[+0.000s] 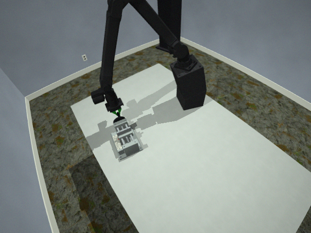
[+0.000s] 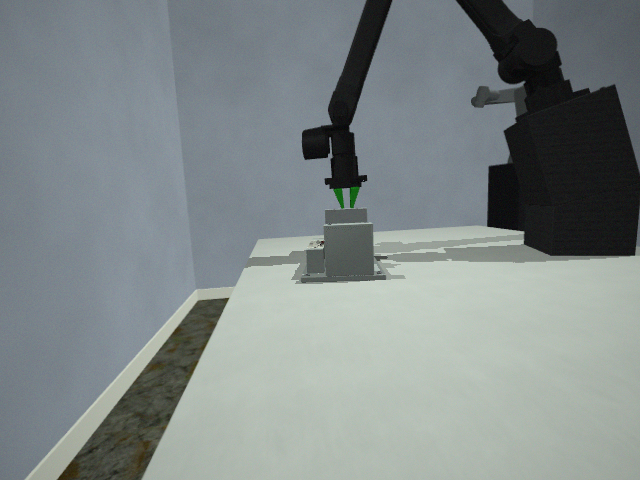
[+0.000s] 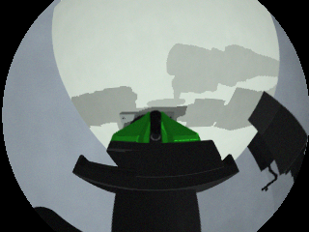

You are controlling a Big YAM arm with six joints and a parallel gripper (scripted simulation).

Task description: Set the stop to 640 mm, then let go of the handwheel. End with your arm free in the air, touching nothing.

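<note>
The handwheel is 20 mm to the left of my hand, 10 mm below it and 10 mm ahead of it.
</note>
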